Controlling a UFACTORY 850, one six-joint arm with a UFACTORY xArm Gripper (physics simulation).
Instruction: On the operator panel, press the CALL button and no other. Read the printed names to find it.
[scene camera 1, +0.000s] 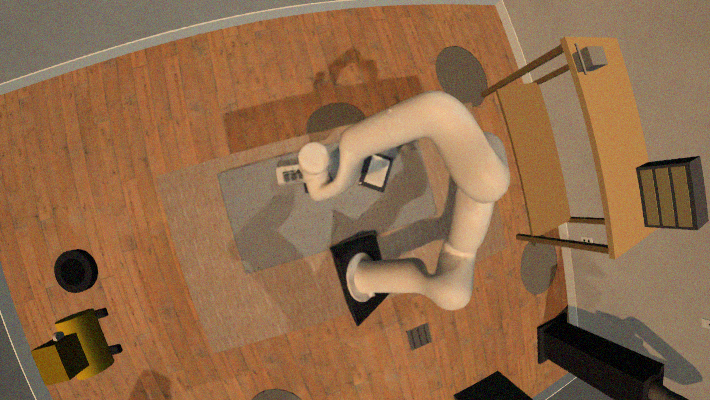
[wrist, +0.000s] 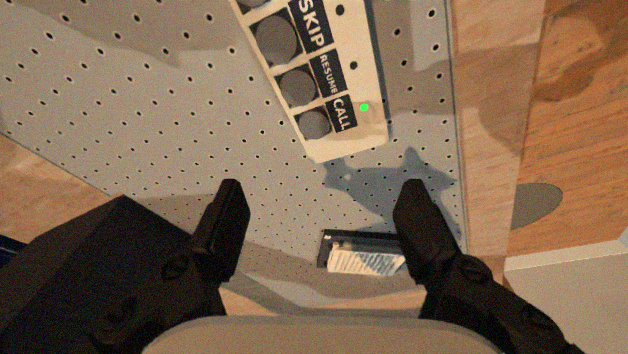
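Observation:
The cream operator panel (scene camera 1: 281, 181) (wrist: 370, 85) lies on the grey perforated board. In the wrist view its nearest round grey button, the CALL button (wrist: 314, 123), sits beside the printed name CALL (wrist: 343, 114). A small lamp (wrist: 364, 107) beside that name glows green. The RESUME button (wrist: 298, 87) and the SKIP button (wrist: 276, 39) are farther up the row; the lamp holes beside their names are dark. My gripper (wrist: 320, 196) is open and empty, its fingers wide apart and clear of the CALL button. In the scene view the arm hides the gripper and part of the panel.
The perforated board (scene camera 1: 310, 225) (wrist: 165, 115) bears a black-framed tray (scene camera 1: 383, 187) (wrist: 324, 250) with a pale thing in it, to the right of the panel in the scene view. The black arm base plate (scene camera 1: 359, 312) is at the board's front edge. A wooden shelf (scene camera 1: 610, 125) stands at the right.

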